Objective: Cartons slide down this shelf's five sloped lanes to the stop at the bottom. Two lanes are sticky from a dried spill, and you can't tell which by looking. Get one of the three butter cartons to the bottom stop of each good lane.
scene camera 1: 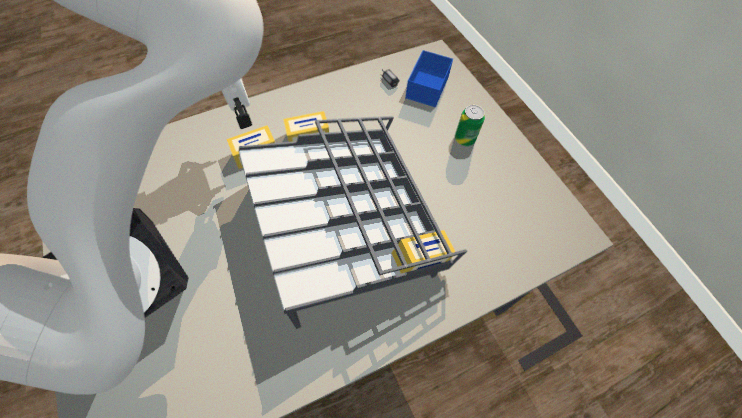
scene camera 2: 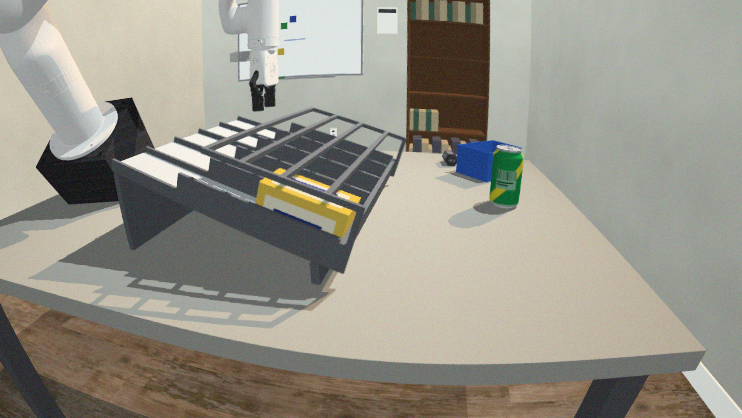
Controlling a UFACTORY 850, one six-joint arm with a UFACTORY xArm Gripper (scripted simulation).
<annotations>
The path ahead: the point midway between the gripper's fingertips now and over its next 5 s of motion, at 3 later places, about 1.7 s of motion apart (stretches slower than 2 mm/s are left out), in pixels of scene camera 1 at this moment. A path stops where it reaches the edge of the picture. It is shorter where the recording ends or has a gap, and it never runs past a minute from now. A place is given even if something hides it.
The gripper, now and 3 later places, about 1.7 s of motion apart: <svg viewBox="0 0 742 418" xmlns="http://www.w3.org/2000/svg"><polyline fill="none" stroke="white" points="241,115 250,139 252,141 230,81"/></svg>
</annotations>
